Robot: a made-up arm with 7 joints.
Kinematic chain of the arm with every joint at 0, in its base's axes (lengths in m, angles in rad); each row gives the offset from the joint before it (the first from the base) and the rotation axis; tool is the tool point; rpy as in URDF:
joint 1: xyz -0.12 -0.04 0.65 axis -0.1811 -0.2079 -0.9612
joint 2: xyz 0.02 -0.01 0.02 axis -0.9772 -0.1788 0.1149
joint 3: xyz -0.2 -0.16 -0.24 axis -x
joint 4: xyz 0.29 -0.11 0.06 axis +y
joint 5: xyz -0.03 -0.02 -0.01 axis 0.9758 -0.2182 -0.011
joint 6: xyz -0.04 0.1 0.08 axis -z
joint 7: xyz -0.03 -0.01 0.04 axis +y
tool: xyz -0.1 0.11 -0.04 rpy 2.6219 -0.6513 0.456
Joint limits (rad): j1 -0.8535..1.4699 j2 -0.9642..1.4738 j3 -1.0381..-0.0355 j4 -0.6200..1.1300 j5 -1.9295..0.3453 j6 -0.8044..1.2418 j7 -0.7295..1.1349
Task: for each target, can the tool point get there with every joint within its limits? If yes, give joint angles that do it. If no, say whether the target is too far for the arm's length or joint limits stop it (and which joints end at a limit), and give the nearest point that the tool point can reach.
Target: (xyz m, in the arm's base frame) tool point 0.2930 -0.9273 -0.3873
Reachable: no: too far | nearest point 0.0558 -0.4009 0.2483 | short by 0.859 m
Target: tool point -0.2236 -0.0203 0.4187
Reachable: yes | joints 0.1669 -0.3507 -0.4081 0.0490 -1.1062 0.0663 0.2407
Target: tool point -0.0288 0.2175 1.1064
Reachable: no: joint limits stop it (at a limit: joint 1, joint 2, joint 4, joint 5, joint 7) | nearest point 0.0164 0.1013 1.0031 | short by 0.162 m
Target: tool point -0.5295 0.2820 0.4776
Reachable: no: joint limits stop it (at a limit: joint 1, joint 2, joint 5) | nearest point -0.4316 0.2178 0.4570 | short by 0.119 m
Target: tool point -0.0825 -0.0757 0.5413
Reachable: yes | joints 0.6051 -0.1915 -0.4622 0.3993 -0.7165 0.9699 0.7513
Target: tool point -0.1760 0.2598 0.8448
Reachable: no: joint limits stop it (at a limit: joint 1, joint 2, joint 3, joint 5, joint 7) | nearest point -0.2046 0.1629 0.8558 | short by 0.102 m
